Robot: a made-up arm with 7 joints.
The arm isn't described. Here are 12 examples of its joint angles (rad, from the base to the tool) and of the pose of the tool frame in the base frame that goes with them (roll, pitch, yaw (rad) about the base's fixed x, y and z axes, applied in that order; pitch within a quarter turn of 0, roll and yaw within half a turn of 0; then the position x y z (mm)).
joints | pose
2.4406 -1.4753 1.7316 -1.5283 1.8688 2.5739 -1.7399 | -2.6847 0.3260 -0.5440 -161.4 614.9 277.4
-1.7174 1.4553 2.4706 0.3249 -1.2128 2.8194 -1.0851 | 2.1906 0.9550 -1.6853 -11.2 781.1 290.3
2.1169 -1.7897 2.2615 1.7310 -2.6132 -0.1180 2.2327 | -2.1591 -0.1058 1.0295 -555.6 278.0 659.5
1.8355 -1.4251 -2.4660 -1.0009 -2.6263 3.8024 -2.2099 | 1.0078 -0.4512 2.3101 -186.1 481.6 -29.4
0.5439 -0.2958 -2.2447 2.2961 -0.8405 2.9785 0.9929 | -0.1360 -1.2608 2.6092 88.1 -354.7 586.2
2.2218 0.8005 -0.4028 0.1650 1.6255 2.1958 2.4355 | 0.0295 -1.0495 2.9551 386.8 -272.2 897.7
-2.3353 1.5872 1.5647 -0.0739 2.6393 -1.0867 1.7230 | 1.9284 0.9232 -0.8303 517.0 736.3 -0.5
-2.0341 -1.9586 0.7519 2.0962 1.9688 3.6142 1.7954 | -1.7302 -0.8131 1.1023 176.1 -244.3 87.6
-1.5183 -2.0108 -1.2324 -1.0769 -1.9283 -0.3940 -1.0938 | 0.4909 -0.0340 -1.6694 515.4 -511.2 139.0
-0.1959 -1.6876 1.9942 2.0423 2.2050 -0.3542 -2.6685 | -0.1994 0.9313 -0.9053 235.4 312.2 623.3
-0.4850 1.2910 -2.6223 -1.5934 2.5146 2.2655 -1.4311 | -0.6650 0.6842 0.6451 -333.6 225.3 741.6
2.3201 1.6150 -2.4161 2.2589 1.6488 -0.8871 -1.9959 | -0.1311 0.6001 -0.8856 334.5 296.5 93.7
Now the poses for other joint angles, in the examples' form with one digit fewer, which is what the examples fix.
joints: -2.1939 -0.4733 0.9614 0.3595 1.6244 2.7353 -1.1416
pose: -1.649 -0.139 2.146 -122 -428 813
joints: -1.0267 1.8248 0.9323 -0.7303 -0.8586 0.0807 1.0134
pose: 0.777 0.071 -2.523 -692 370 -198
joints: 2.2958 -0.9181 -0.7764 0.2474 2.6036 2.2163 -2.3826
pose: 0.968 -1.266 -2.637 -398 650 503
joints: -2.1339 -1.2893 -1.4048 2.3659 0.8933 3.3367 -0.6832
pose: 0.546 0.220 -1.789 -284 14 239
